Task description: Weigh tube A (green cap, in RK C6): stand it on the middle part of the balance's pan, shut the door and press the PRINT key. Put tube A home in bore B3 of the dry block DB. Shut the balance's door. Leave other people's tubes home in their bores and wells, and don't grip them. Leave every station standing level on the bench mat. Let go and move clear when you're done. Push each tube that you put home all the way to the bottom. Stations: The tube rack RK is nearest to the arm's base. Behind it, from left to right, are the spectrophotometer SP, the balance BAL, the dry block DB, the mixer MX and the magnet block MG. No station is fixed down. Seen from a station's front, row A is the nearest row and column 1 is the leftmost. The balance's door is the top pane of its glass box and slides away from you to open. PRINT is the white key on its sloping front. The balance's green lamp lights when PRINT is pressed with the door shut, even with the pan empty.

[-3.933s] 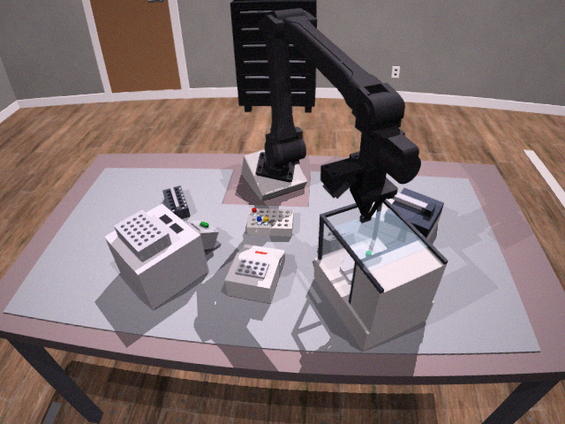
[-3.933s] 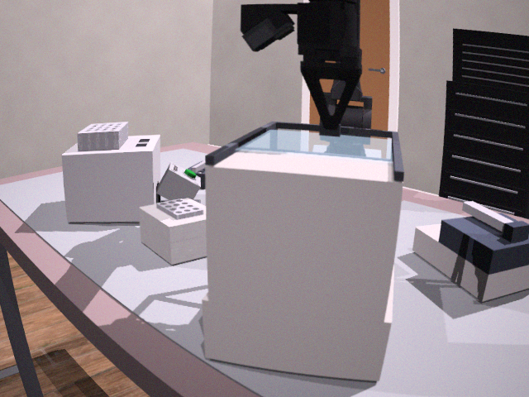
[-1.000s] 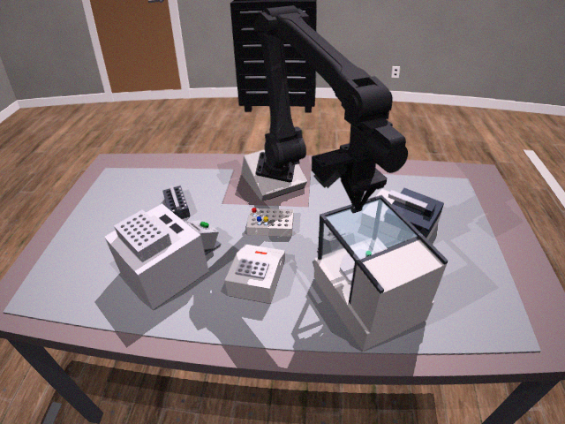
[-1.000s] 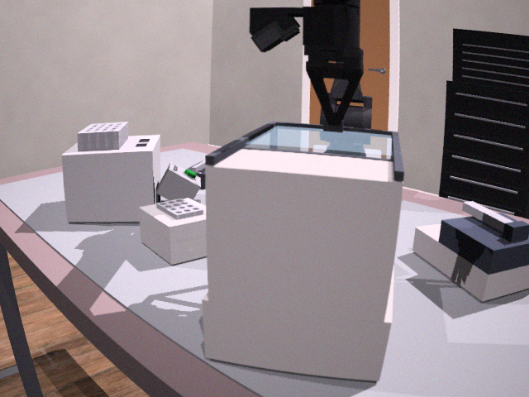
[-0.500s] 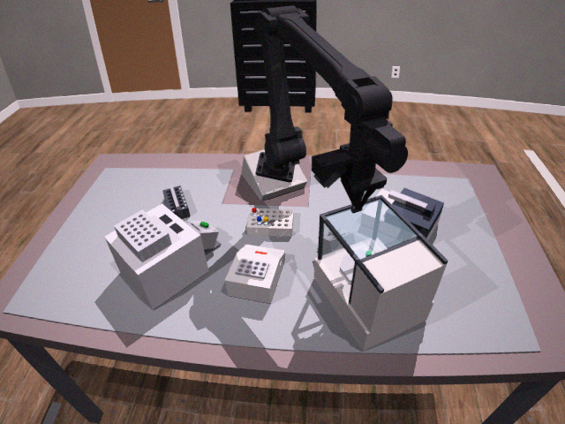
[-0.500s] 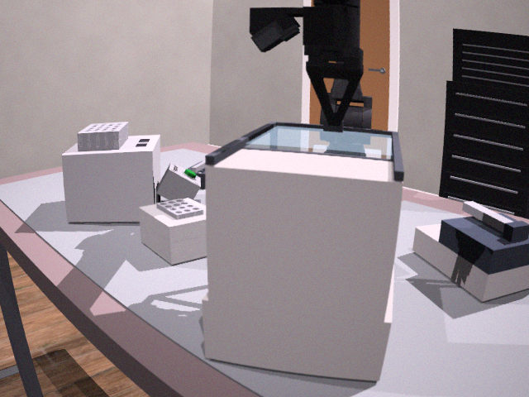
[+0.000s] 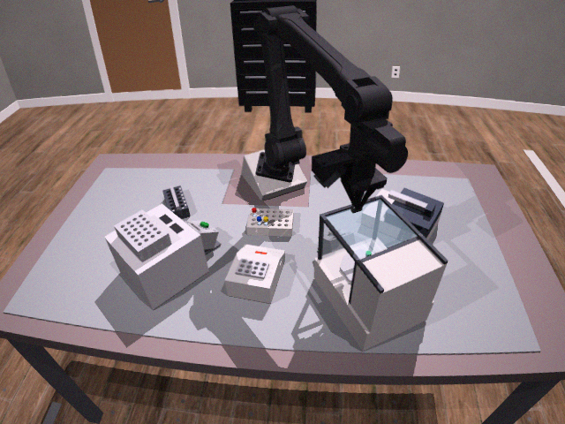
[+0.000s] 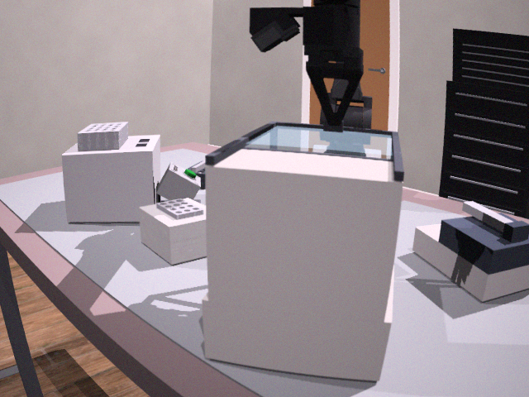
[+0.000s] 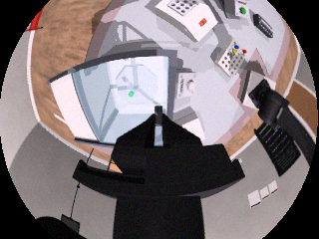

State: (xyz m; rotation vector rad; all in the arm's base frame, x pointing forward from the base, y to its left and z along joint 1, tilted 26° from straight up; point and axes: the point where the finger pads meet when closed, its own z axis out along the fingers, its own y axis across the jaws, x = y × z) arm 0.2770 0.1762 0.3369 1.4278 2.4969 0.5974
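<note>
My gripper is now 20 mm short of the glass door pane, 10 mm to the right of it and 10 mm above it. Round my hand: dry block 50 mm ahead, 230 mm to the right, 190 mm below; then spectrophotometer 210 mm behind, 150 mm to the left, 160 mm below; then tube rack RK 150 mm behind, 230 mm to the right, 210 mm below.
</note>
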